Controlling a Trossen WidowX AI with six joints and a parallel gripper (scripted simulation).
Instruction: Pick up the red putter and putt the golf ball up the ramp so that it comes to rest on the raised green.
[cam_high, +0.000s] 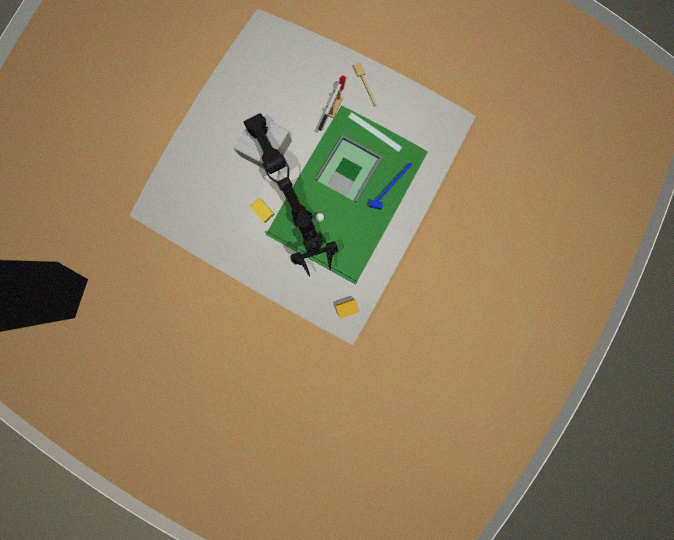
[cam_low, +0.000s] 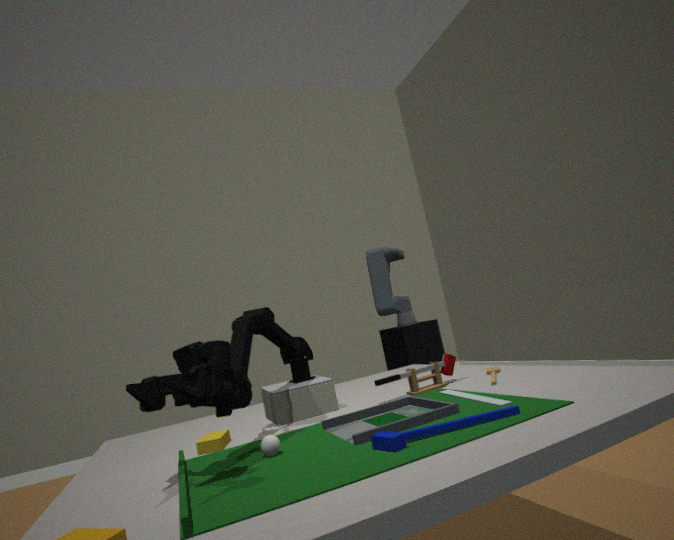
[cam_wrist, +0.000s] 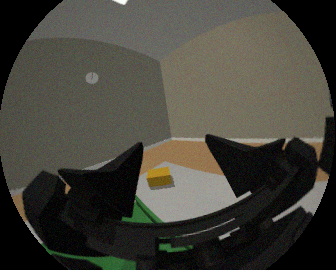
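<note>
The red putter lies 75 cm to the left of my gripper tip, 29 cm behind it and 15 cm below it. From my gripper tip the other things lie so: green mat: 40 cm to the left, 21 cm below, 5 cm behind; white golf ball: 22 cm to the left, 19 cm below, 12 cm behind; blue putter: 50 cm to the left, 19 cm below, 13 cm ahead.
</note>
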